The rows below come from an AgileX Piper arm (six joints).
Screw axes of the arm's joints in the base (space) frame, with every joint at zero. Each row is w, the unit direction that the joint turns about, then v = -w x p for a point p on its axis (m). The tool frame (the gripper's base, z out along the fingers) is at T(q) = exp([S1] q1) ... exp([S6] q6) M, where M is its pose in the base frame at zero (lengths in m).
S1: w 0 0 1 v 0 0 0
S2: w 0 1 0 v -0.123 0 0
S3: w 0 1 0 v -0.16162 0 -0.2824
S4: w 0.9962 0 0.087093 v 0 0.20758 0
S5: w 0 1 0 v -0.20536 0 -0.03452
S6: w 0.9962 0 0.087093 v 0 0.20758 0
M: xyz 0.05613 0 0.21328 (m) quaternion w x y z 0.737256 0 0.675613 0
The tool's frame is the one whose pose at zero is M.
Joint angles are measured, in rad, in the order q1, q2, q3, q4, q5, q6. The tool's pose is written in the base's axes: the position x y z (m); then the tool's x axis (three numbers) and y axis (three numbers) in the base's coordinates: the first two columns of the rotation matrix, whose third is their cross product. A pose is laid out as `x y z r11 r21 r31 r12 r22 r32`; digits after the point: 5 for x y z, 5 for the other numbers.
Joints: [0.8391, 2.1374, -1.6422, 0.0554, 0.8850, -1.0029]
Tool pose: 0.29645 0.33597 0.17382 0.25444 -0.94827 -0.18987 -0.95512 -0.21561 -0.20310
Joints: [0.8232, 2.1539, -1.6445, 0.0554, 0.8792, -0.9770]
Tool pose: 0.30291 0.33244 0.16716 0.21306 -0.95833 -0.19028 -0.96545 -0.17660 -0.19159
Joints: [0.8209, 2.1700, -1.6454, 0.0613, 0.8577, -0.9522]
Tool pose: 0.30528 0.33395 0.16068 0.18352 -0.96195 -0.20242 -0.97119 -0.14558 -0.18869
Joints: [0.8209, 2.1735, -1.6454, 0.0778, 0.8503, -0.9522]
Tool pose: 0.30503 0.33529 0.15935 0.17463 -0.96059 -0.21625 -0.97375 -0.13592 -0.18260
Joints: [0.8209, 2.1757, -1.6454, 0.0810, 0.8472, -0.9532]
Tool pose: 0.30512 0.33569 0.15845 0.17377 -0.96018 -0.21877 -0.97405 -0.13486 -0.18177
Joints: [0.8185, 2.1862, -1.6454, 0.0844, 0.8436, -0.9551]
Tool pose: 0.30623 0.33559 0.15379 0.17015 -0.96130 -0.21668 -0.97550 -0.13319 -0.17508
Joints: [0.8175, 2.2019, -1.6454, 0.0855, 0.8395, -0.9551]
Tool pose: 0.30707 0.33590 0.14675 0.16659 -0.96329 -0.21051 -0.97720 -0.13278 -0.16569
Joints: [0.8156, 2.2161, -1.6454, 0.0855, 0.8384, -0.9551]
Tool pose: 0.30797 0.33559 0.14031 0.16283 -0.96560 -0.20274 -0.97890 -0.13238 -0.15567
